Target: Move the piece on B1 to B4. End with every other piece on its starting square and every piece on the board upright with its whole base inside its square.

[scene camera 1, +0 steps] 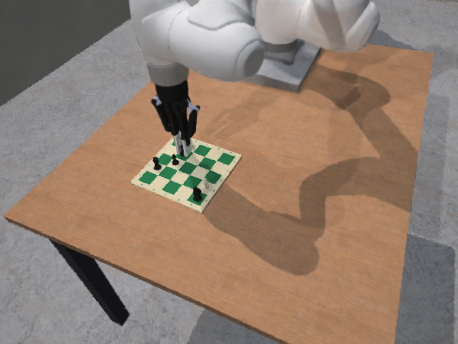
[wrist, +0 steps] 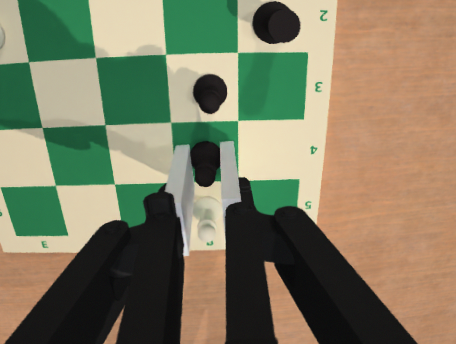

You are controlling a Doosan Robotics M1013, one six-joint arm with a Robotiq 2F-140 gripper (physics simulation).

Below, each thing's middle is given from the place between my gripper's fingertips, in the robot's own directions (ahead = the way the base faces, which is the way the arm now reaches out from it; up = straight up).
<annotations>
I see the chessboard [scene camera 1: 176,183] 5 cm ahead of my hand, 3 cm to the left of it and 1 cm below it.
</annotations>
